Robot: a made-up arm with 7 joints. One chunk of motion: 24 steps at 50 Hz.
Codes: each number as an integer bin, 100 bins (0 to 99) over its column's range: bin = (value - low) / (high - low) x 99, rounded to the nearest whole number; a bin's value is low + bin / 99 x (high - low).
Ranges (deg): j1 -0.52..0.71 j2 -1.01..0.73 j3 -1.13..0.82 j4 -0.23..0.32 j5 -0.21..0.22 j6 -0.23..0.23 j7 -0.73..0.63
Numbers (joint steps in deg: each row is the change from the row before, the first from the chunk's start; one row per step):
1: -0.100 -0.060 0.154 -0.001 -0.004 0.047 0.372
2: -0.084 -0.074 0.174 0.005 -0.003 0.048 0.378
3: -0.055 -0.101 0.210 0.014 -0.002 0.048 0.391
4: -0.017 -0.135 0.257 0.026 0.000 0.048 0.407
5: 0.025 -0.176 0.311 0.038 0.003 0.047 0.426
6: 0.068 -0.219 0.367 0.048 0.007 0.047 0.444
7: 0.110 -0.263 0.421 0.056 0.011 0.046 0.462
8: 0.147 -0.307 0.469 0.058 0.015 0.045 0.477
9: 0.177 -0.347 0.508 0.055 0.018 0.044 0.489
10: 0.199 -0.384 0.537 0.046 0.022 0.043 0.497
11: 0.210 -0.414 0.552 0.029 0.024 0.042 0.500
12: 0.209 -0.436 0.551 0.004 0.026 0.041 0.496
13: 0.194 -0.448 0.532 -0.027 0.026 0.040 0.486
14: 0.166 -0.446 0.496 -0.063 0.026 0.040 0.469
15: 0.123 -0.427 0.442 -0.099 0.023 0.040 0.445
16: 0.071 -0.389 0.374 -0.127 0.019 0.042 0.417
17: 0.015 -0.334 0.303 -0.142 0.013 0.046 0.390
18: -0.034 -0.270 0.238 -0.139 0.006 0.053 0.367
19: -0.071 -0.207 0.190 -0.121 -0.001 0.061 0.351
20: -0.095 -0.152 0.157 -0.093 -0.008 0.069 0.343
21: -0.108 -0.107 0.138 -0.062 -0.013 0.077 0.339
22: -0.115 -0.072 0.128 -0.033 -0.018 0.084 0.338
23: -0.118 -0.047 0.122 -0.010 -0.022 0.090 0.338
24: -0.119 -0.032 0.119 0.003 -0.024 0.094 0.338
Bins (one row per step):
1: 34 54 65 41 47 60 80
2: 35 53 66 42 48 60 81
3: 37 52 68 44 48 60 82
4: 40 50 70 46 48 60 83
5: 44 47 73 48 49 60 84
6: 47 45 76 50 50 60 85
7: 51 43 79 51 51 59 87
8: 54 40 81 52 52 59 88
9: 56 38 83 51 52 59 89
10: 58 36 85 50 53 59 89
11: 59 34 85 47 54 59 90
12: 59 33 85 42 54 58 89
13: 57 32 84 37 54 58 89
14: 55 32 83 30 54 58 87
15: 52 33 80 24 54 58 86
16: 48 35 76 19 53 59 83
17: 43 38 73 16 51 59 82
18: 39 42 69 16 50 61 80
19: 36 46 67 20 48 63 79
20: 34 49 65 25 47 64 78
21: 33 51 64 30 45 66 78
22: 33 53 64 35 44 68 78
23: 32 55 64 40 43 69 78
24: 32 56 63 42 43 70 78

